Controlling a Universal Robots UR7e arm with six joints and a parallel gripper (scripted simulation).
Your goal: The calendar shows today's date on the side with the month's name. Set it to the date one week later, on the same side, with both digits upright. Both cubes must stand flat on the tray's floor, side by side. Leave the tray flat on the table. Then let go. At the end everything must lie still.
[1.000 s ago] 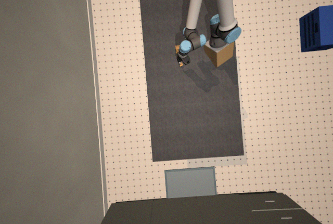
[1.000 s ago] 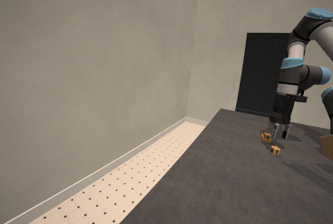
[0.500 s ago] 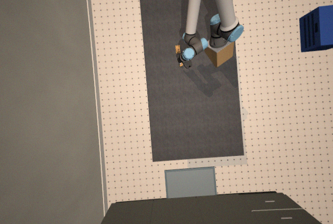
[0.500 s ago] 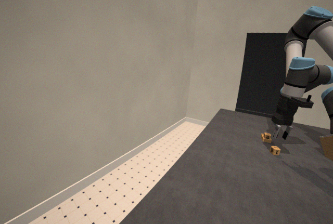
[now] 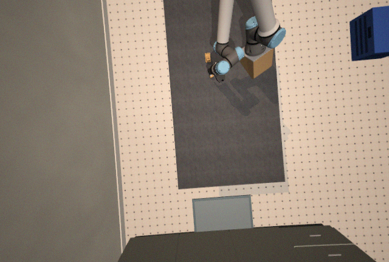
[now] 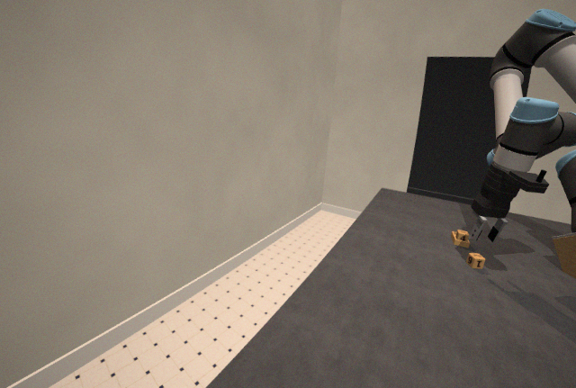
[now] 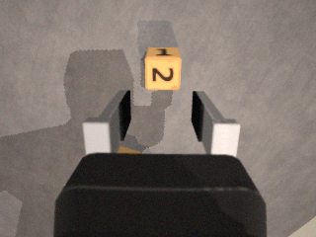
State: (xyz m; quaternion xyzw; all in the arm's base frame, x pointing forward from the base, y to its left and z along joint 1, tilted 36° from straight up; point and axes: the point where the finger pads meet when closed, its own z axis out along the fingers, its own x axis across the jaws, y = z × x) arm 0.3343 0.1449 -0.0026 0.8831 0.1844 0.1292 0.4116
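Now: hand 8 cm above the number cube.
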